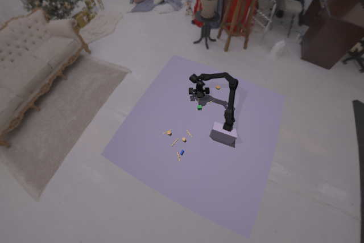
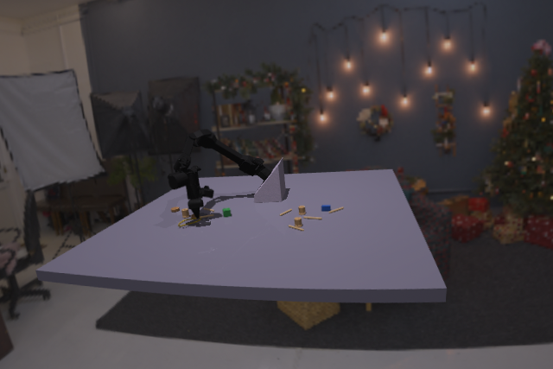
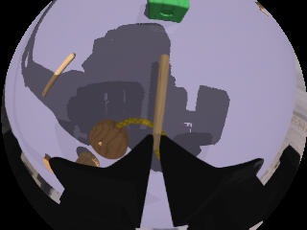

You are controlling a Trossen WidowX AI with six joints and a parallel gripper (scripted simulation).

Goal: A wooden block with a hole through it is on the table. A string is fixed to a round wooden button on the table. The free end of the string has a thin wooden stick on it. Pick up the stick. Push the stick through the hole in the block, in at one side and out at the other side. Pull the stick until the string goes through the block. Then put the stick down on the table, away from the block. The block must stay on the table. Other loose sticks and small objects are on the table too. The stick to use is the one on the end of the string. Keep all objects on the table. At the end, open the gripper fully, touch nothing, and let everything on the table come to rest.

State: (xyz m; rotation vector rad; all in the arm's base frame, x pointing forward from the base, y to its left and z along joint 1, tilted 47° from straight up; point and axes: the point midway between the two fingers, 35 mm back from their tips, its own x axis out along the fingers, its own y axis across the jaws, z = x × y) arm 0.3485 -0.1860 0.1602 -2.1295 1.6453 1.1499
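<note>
Right now the round wooden button is 4 cm behind my gripper tip, 3 cm to the right of it and 1 cm below it. The rest, counted from my gripper tip: round piece: 18 cm to the right, 14 cm behind, 1 cm below; then green block: 11 cm to the left, 6 cm behind; then thin wooden stick: 1 cm to the left, 1 cm behind.
</note>
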